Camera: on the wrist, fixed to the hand. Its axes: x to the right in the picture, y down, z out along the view.
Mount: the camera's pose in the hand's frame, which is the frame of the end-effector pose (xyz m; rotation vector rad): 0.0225 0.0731 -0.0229 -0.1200 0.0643 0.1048
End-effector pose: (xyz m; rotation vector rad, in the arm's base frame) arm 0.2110 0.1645 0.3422 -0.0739 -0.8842 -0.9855
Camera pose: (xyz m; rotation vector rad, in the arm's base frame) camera 0.2854 0.1814 0.3658 -0.1878 -0.7545 -0.9372
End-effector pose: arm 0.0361 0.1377 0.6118 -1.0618 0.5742 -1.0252
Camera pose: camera 0.0570 0.1165 0.5377 -1.0951 0.7437 -0.9449
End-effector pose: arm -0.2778 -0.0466 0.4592 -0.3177 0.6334 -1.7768
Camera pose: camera -0.2378 -0.0759 0.3967 -0.3046 0.7907 -1.6576
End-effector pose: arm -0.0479 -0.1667 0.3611 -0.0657 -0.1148 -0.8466
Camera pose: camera 0.0234 -0.1375 0.3404 -0.1557 0.0000 -0.7496
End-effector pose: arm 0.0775 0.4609 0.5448 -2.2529 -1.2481 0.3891
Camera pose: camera 0.1513 0.4413 0.5216 -2.4196 -1.1517 0.2844
